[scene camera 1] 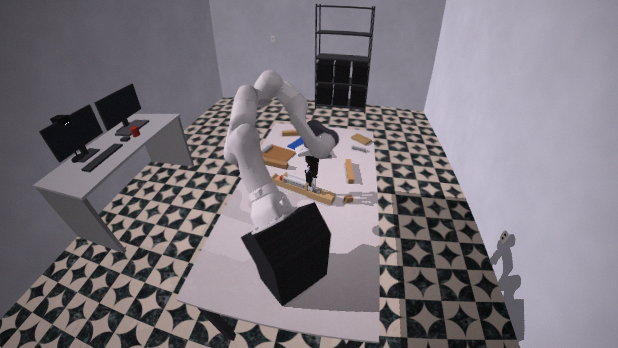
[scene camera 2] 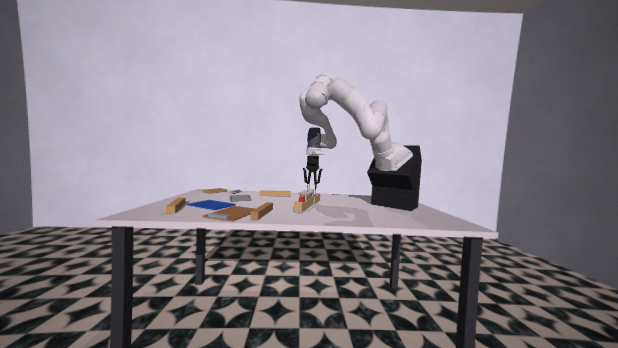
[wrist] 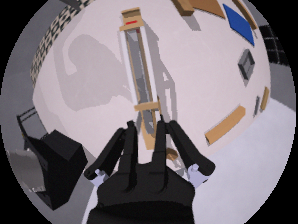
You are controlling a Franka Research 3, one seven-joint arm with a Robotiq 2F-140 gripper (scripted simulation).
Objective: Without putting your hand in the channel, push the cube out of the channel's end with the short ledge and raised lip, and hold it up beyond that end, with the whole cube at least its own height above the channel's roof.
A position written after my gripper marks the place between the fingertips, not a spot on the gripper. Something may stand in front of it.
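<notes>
A wooden channel (wrist: 149,139) is visible, as is my gripper (wrist: 148,112).
</notes>
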